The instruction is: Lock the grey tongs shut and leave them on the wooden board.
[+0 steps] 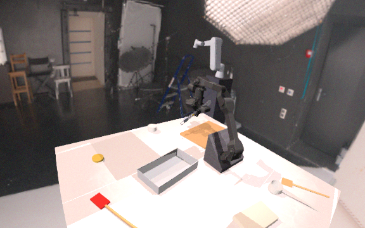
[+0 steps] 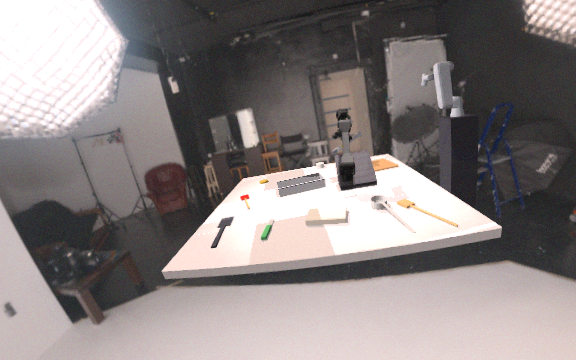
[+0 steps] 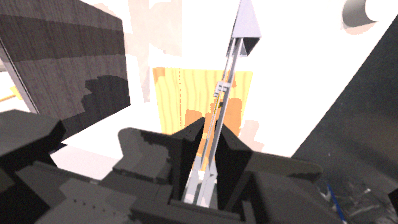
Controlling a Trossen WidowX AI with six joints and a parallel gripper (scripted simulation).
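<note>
Now: the wooden board 140 mm behind my gripper tip and 160 mm below it. Also, from my gripper tip: yellow disc: 670 mm ahead, 10 mm to the right, 160 mm below; beige block: 160 mm ahead, 720 mm to the left, 160 mm below; grey roasting tin: 340 mm ahead, 250 mm to the left, 140 mm below.
</note>
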